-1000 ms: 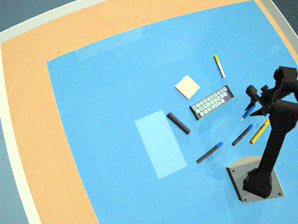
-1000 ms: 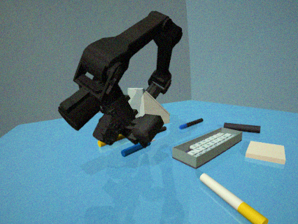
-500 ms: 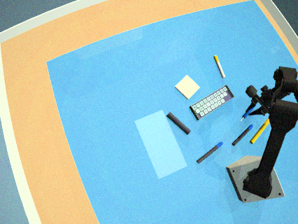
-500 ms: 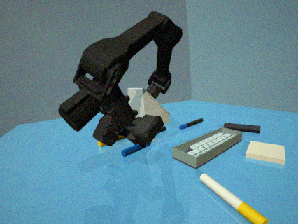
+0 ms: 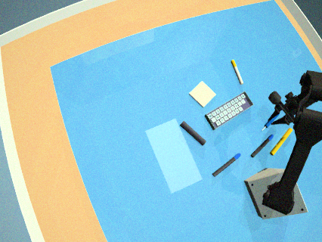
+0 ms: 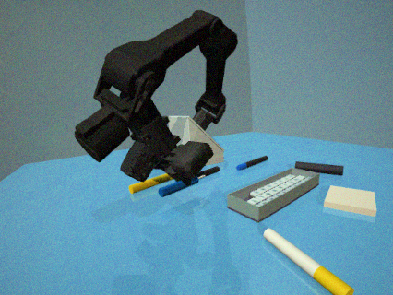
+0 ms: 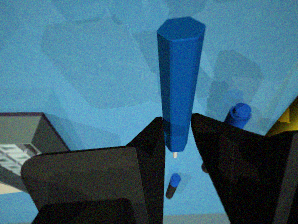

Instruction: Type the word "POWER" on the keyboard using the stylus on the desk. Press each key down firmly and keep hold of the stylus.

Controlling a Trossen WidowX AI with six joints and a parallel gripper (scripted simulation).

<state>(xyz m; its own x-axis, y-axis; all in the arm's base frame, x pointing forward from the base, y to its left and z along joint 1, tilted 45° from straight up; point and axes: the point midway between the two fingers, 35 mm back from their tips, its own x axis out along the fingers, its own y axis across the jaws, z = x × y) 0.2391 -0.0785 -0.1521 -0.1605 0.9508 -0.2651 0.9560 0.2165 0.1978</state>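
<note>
Now: gripper tip 9 cm short of the dark rod, 33 cm to the right of it and 1 cm above it. The rest, counted from my gripper tip: yellow marker (27 cm ahead, 2 cm to the left, 2 cm below); blue stylus (2 cm to the left); stylus tip (1 cm behind, 5 cm to the left).
</note>
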